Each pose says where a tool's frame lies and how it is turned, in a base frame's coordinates. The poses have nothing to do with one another.
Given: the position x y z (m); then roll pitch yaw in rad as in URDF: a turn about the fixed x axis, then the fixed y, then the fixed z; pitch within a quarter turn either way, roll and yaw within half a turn.
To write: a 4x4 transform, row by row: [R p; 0 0 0 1], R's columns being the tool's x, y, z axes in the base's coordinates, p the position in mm. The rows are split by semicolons. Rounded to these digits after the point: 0 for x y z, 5 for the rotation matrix.
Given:
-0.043 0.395 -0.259 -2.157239 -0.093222 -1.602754
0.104 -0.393 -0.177 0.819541 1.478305 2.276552
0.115 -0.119 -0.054 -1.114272 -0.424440 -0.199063
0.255 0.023 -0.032 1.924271 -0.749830 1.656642
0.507 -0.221 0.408 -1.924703 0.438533 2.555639
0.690 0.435 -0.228 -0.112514 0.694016 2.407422
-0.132 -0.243 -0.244 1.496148 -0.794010 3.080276
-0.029 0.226 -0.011 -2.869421 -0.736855 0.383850
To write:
-0.03181 -0.55560 0.83084 -43; -0.99515 -0.05981 -0.07810 395; 0.09309 -0.82930 -0.55100 -259; 0 0 0 1
-0.05991 -0.99151 0.11543 104; 0.07030 0.11116 0.99131 -393; -0.99573 0.06750 0.06304 -177; 0 0 0 1
0.89327 0.44951 -0.00045 115; -0.18020 0.35903 0.91576 -119; 0.41181 -0.81795 0.40172 -54; 0 0 0 1
-0.06275 0.39971 0.91449 255; 0.72911 -0.60735 0.31548 23; 0.68151 0.68656 -0.25332 -32; 0 0 0 1
-0.75435 0.52350 -0.39612 507; 0.50067 0.06850 -0.86293 -221; -0.42461 -0.84927 -0.31377 408; 0 0 0 1
-0.57066 -0.61242 -0.54707 690; 0.51500 -0.78581 0.34247 435; -0.63963 -0.08631 0.76382 -228; 0 0 0 1
-0.69967 0.70528 0.11420 -132; 0.04296 -0.11802 0.99208 -243; 0.71317 0.69904 0.05228 -244; 0 0 0 1
0.68669 0.52820 0.49946 -29; 0.27734 -0.82545 0.49164 226; 0.67196 -0.19909 -0.71332 -11; 0 0 0 1

